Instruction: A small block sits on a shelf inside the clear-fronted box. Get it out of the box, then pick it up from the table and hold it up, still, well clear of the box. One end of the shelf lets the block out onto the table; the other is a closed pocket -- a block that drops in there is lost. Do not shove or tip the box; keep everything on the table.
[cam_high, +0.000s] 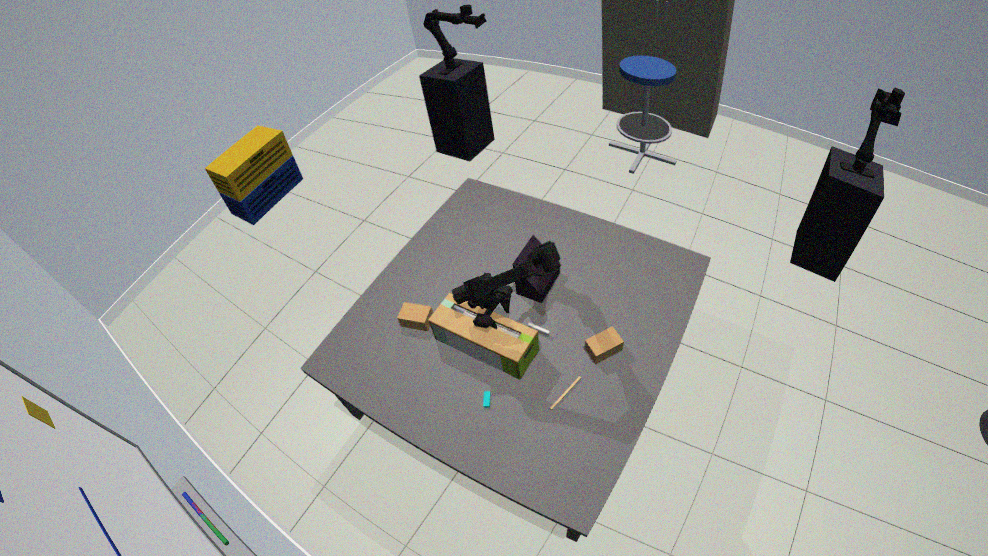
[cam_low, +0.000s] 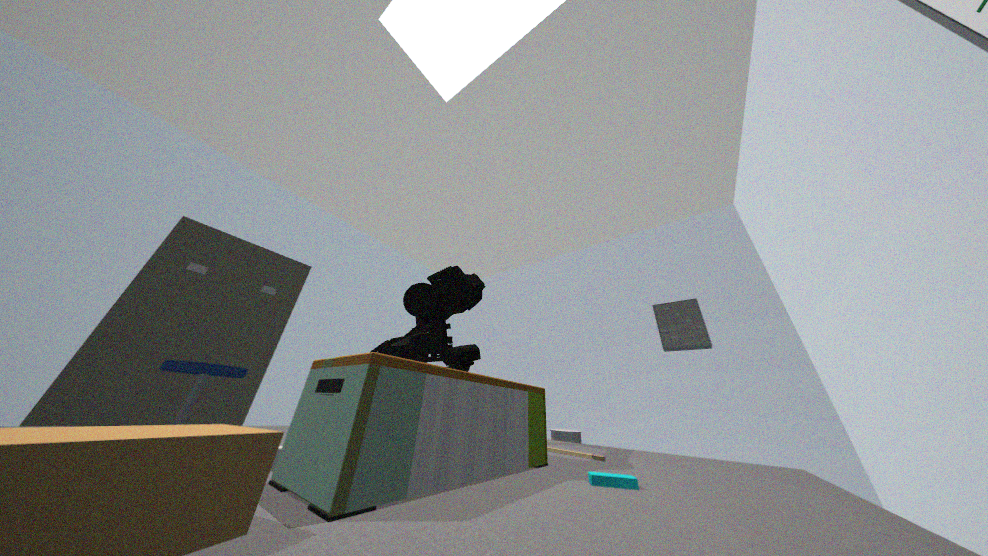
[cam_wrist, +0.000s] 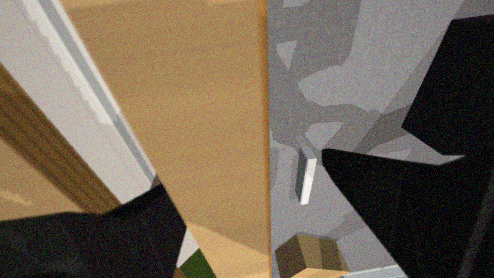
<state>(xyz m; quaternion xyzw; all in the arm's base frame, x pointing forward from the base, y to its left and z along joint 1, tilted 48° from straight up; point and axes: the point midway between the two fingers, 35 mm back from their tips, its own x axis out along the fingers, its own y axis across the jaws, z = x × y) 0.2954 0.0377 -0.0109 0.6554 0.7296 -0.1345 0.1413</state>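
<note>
Right now my gripper tip is 60 mm short of the tan block and 20 mm to the right of it. Also, from my gripper tip: wooden stick: 330 mm to the left, 110 mm ahead, 80 mm below; then cyan piece: 270 mm ahead, 100 mm to the left, 80 mm below.
</note>
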